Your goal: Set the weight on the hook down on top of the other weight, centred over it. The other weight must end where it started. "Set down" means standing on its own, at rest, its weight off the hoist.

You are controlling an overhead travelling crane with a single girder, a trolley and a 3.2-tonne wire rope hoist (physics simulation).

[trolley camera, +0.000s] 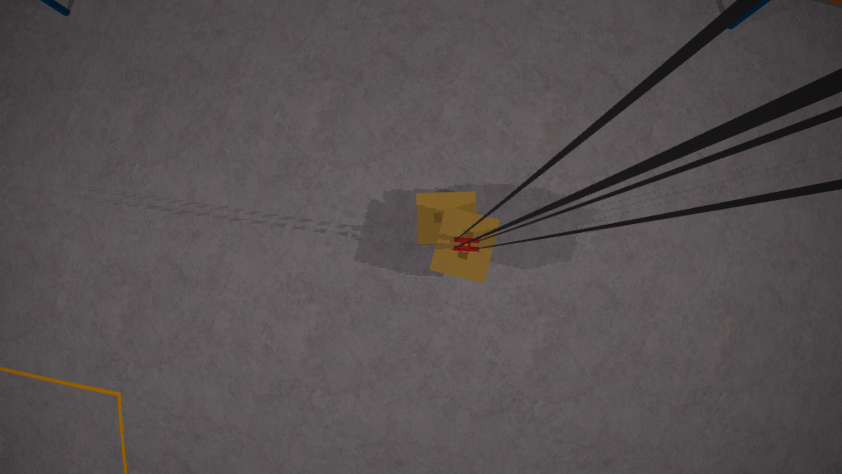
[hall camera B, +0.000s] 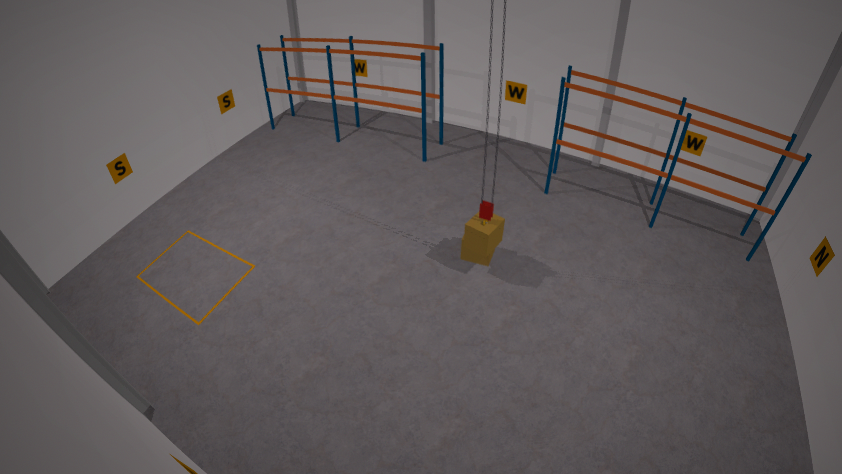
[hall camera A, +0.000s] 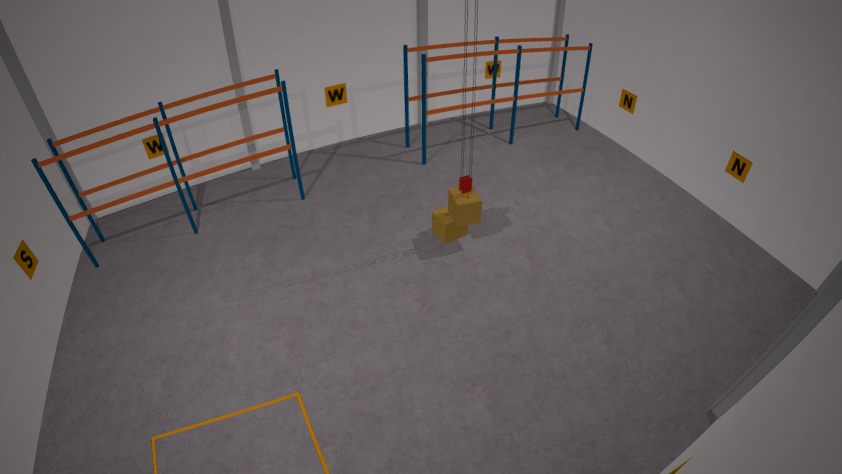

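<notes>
The red hook block (hall camera A: 465,184) (hall camera B: 486,210) (trolley camera: 466,244) is shut on a yellow box-shaped weight (hall camera A: 465,211) (hall camera B: 474,240) (trolley camera: 450,259), which hangs level beneath it. The other yellow weight (hall camera A: 446,230) (hall camera B: 476,257) (trolley camera: 427,230) stands on the floor, lower down. In the trolley view the hung weight overlaps its lower right part and is turned against it. In hall view A the hung weight appears up and to the right of it. In hall view B the hung weight hides most of it. The size of any gap between them cannot be told.
Blue and orange racks (hall camera A: 424,111) (hall camera B: 423,105) stand by the W wall, with another rack (hall camera A: 174,170) (hall camera B: 669,170) farther along it. An orange outlined square (hall camera A: 226,415) (hall camera B: 221,248) (trolley camera: 58,381) is marked on the floor. Ropes run up from the hook block.
</notes>
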